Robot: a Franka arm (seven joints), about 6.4 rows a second.
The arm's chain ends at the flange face. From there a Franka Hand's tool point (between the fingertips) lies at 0.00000 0.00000 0.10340 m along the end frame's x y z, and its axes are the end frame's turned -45 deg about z.
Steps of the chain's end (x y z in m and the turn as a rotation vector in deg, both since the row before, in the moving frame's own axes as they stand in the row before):
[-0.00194 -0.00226 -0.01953 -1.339 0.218 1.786]
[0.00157 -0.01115 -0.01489 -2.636 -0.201 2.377]
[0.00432 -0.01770 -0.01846 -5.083 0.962 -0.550]
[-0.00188 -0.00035 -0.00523 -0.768 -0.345 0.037]
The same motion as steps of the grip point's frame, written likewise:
[-0.00123 -0.00101 -0.01956 -1.101 -0.793 1.786]
[0.00531 -0.00374 -0.01500 -1.722 -2.006 2.377]
[0.01036 -0.00173 -0.01888 -4.274 -2.914 -0.550]
[-0.00250 -0.00104 -0.00524 -0.299 -0.787 0.037]

